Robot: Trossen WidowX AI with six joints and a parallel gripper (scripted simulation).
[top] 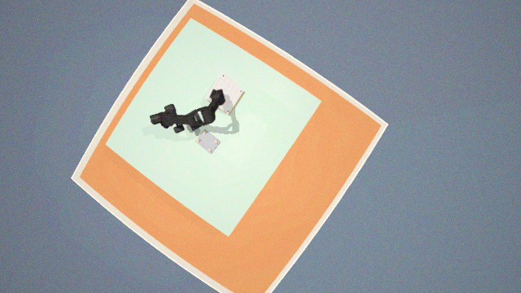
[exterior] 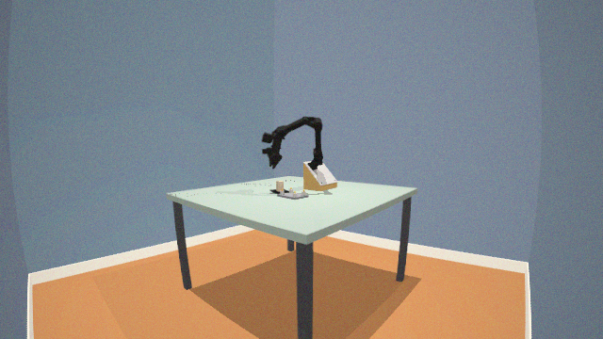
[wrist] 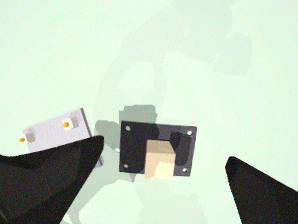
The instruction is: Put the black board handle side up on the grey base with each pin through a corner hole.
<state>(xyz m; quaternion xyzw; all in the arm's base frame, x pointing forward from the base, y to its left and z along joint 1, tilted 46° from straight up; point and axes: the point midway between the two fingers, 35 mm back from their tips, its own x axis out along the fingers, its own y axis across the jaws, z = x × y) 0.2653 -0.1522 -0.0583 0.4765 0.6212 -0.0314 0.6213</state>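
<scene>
Now: the black board 150 mm below my gripper tip, 50 mm behind it and 30 mm to the left of it. The rest, counted from my gripper tip: grey base (200 mm to the left, 160 mm below, 50 mm ahead).
</scene>
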